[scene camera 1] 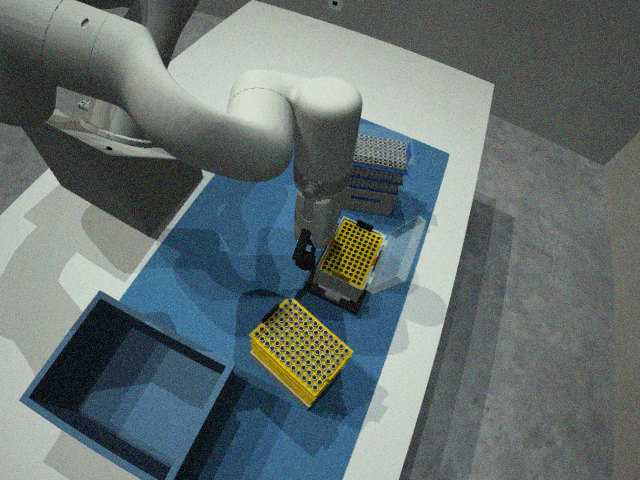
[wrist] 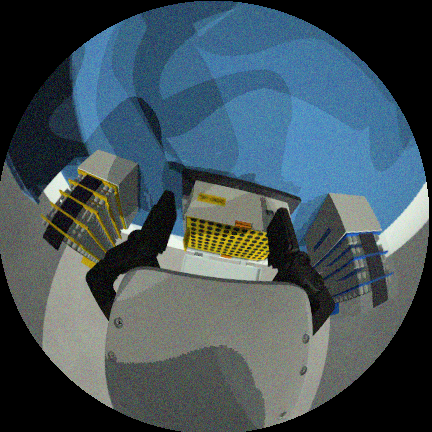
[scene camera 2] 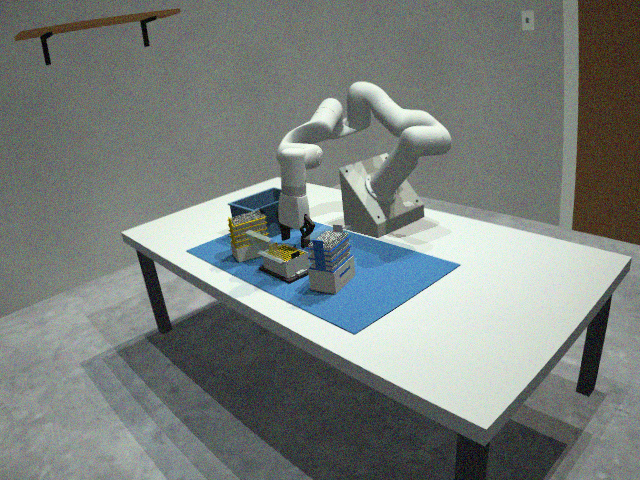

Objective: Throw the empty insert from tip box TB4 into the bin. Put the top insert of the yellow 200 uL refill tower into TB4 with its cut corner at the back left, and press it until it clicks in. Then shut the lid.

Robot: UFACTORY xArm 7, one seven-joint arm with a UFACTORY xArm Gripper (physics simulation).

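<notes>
Tip box TB4 (scene camera 1: 338,287) (scene camera 2: 285,266) (wrist: 225,204) is grey and stands in a dark holder, its clear lid (scene camera 1: 405,253) (scene camera 2: 257,236) (wrist: 220,268) standing open. A yellow insert (scene camera 1: 354,253) (scene camera 2: 285,251) (wrist: 226,240) with empty holes sits in its top. The yellow refill tower (scene camera 1: 302,346) (scene camera 2: 248,235) (wrist: 90,205) stands beside it, its top insert full of tips; its cut corner is not clear. The blue bin (scene camera 1: 202,419) (scene camera 2: 242,210) stands beyond the tower, and no insert shows inside. My gripper (scene camera 2: 295,238) (wrist: 224,210) is open and empty, above and beside TB4; scene camera 1 hides one finger.
A blue-trimmed refill tower (scene camera 1: 376,180) (scene camera 2: 333,266) (wrist: 350,250) stands on the other side of TB4 from the yellow tower. Both towers and TB4 are on a blue mat (scene camera 1: 356,330) (scene camera 2: 403,273) (wrist: 325,130). The raised lid leans outward near the mat's edge.
</notes>
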